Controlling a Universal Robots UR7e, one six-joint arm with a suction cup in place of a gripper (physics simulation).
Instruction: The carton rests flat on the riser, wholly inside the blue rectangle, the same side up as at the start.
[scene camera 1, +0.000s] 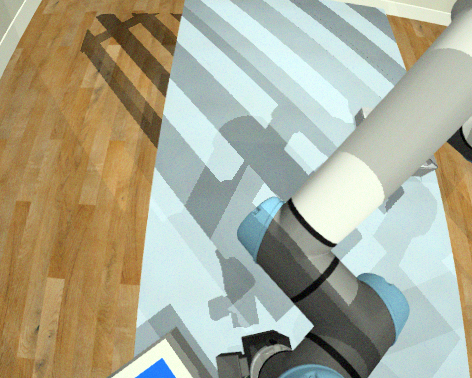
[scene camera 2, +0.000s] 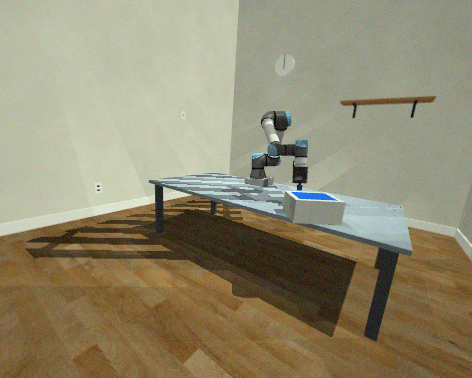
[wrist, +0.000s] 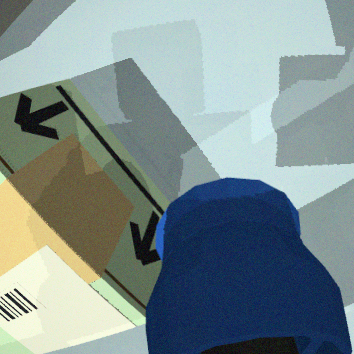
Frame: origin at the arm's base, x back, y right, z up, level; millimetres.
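Seen in the pictures: hand, its tool point: (scene camera 2: 299, 190) (wrist: 228, 242); arm's base, origin of its link: (scene camera 2: 257, 177).
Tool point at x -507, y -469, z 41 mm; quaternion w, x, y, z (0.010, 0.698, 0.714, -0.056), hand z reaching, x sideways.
Offsets run from my tool point to a thing's middle. Level surfaces: height alone.
The carton {dz -57, dx +45, dy -120 mm} (wrist: 65, 220) is green, with a tan tape strip, a white barcode label and black arrows on its shaded side. It lies at the left of the wrist view, on the table; it does not show in either scene view. My suction cup (wrist: 230, 192) (scene camera 2: 299, 187) is blue and points down. In the wrist view its tip shows beside the carton's right end and hides part of it. I see no carton hanging from it. The riser {dz -40, dx -200, dy -102 mm} (scene camera 1: 161, 347) (scene camera 2: 317, 212) is an off-white block with the blue rectangle (scene camera 1: 160, 371) (scene camera 2: 314, 196) on top; no carton stands on it.
The pale blue table {dz -100 mm} (scene camera 1: 187, 285) (scene camera 2: 382, 222) carries the arm's base (scene camera 2: 258, 181) and is crossed by shadows. The riser stands at the table's near edge in the second scene view. A wall shelf (scene camera 2: 387, 101) hangs behind.
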